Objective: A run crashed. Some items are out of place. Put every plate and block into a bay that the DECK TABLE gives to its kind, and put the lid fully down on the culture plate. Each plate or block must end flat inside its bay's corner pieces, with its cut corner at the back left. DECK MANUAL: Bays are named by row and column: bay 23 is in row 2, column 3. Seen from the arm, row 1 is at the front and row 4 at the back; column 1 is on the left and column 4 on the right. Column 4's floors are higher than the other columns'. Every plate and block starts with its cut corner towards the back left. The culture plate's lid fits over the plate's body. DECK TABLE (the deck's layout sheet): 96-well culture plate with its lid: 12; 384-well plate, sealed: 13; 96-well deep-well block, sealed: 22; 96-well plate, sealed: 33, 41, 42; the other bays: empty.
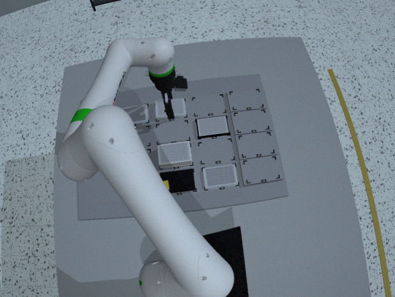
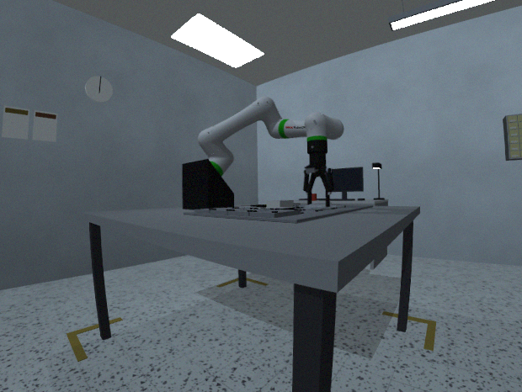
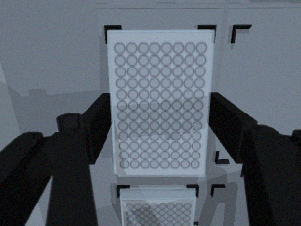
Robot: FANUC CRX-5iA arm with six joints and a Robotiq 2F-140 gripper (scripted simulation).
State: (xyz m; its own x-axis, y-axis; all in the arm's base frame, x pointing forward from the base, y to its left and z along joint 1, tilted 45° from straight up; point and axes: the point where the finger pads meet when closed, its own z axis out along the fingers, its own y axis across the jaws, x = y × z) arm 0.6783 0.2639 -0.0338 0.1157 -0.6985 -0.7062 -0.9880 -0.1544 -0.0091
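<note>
Right now the 96-well plate is 20 mm below my hand. From my hand the other things lie so: white plate 20 mm behind, 160 mm to the left, 30 mm below; deep-well block 210 mm behind, 20 mm to the right, 20 mm below; dark-sided plate 90 mm behind, 180 mm to the right, 30 mm below.
</note>
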